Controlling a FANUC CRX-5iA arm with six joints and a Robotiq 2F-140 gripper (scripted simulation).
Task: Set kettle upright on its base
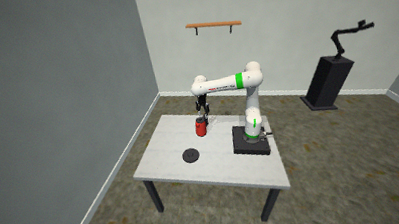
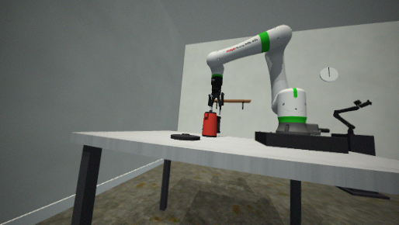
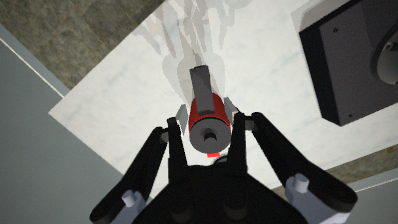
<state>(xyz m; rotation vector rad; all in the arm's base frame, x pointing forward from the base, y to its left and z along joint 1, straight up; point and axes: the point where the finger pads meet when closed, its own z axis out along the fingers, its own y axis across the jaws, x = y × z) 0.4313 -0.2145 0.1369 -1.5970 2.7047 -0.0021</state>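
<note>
Right now the red kettle is 10 cm below my hand, 2 cm to the left of it and 1 cm ahead of it. The rest, counted from my hand: round black base: 34 cm to the left, 19 cm below, 13 cm ahead.
</note>
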